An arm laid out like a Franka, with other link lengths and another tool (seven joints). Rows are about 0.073 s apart.
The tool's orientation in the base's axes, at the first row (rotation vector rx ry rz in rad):
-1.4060, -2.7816, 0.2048
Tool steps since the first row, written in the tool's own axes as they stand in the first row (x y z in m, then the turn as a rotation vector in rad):
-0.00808, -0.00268, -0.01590, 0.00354, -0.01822, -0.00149
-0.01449, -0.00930, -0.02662, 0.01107, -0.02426, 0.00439
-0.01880, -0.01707, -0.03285, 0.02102, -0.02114, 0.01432
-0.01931, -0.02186, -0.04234, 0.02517, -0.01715, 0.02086
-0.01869, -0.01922, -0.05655, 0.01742, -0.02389, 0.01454
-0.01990, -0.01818, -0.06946, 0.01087, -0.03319, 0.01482
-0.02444, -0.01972, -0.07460, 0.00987, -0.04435, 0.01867
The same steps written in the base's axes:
0.00385, -0.00633, 0.01644, -0.01658, -0.00768, 0.00360
0.00317, -0.01419, 0.02817, -0.02633, -0.00581, -0.00180
-0.00002, -0.02153, 0.03550, -0.03050, 0.00293, -0.01246
-0.00283, -0.02372, 0.04553, -0.03026, 0.00789, -0.01961
-0.00002, -0.02013, 0.05926, -0.03057, -0.00160, -0.01218
0.00250, -0.01909, 0.07198, -0.03415, -0.01234, -0.01101
0.00435, -0.02308, 0.07746, -0.04277, -0.02010, -0.01339

